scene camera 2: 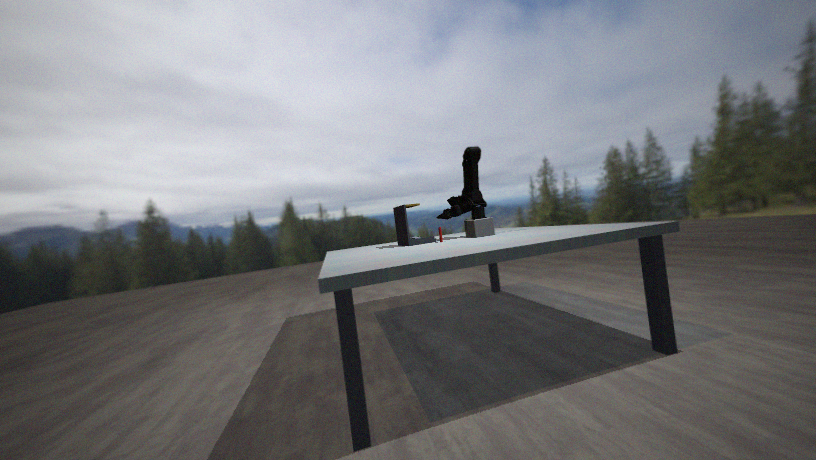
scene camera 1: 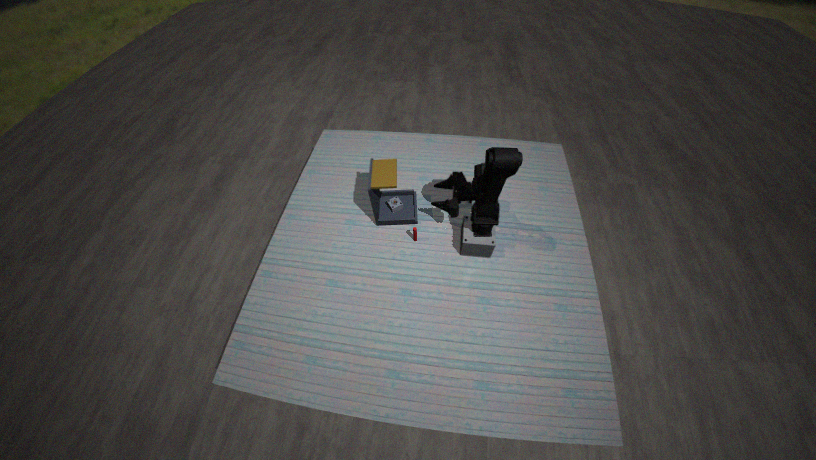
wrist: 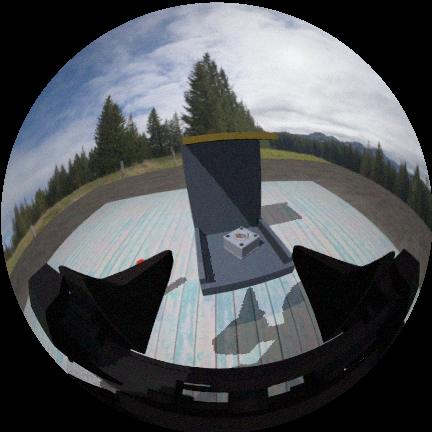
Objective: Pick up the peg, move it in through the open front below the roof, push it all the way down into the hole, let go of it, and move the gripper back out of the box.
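Where they show: gripper, fingertip midpoint: (scene camera 2: 439,216) (scene camera 1: 432,194) (wrist: 234,255); arm's base, link origin: (scene camera 2: 479,218) (scene camera 1: 481,228).
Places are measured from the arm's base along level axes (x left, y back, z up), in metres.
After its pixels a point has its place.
Note:
A red peg (scene camera 1: 415,234) @(x -0.007, y -0.243, z -0.048 m) (scene camera 2: 440,234) @(x -0.009, y -0.247, z -0.057 m) stands upright on the table beside the box; in the wrist view a bit of the peg (wrist: 140,261) @(x -0.014, y -0.246, z -0.019 m) shows above the left finger, which hides the rest. The dark grey box (scene camera 1: 397,221) @(x -0.087, y -0.317, z -0.075 m) (scene camera 2: 402,226) @(x -0.138, y -0.408, z 0.011 m) (wrist: 250,285) @(x -0.169, y -0.238, z -0.097 m) has a low rim, a tall back wall and a yellow roof (scene camera 1: 384,173) @(x -0.160, y -0.352, z 0.125 m) (scene camera 2: 411,205) @(x -0.098, y -0.355, z 0.118 m) (wrist: 230,137) @(x -0.162, y -0.308, z 0.117 m). A light grey block with the hole (scene camera 1: 394,203) @(x -0.180, y -0.334, z -0.074 m) (wrist: 242,242) @(x -0.173, y -0.310, z -0.061 m) sits on its floor, turned at an angle. My gripper (scene camera 1: 433,194) @(x -0.131, y -0.177, z 0.039 m) (scene camera 2: 441,210) @(x -0.131, y -0.177, z 0.039 m) (wrist: 234,255) @(x -0.131, y -0.177, z 0.039 m) is open and empty, above the table, in front of the box and apart from the peg.
The arm's grey base block (scene camera 1: 477,246) @(x 0.061, y -0.019, z -0.021 m) (scene camera 2: 480,227) @(x 0.059, y -0.040, z -0.048 m) stands on the table (scene camera 1: 422,331) @(x 0.343, y -0.217, z -0.099 m) (scene camera 2: 491,250) @(x 0.604, y -0.395, z -0.099 m) (wrist: 145,215) @(x 0.111, y -0.584, z -0.098 m), to the right of the box and the peg in both scene views. The box's back wall rises to the roof at the far side. Shadows of the arm and gripper fall on the table.

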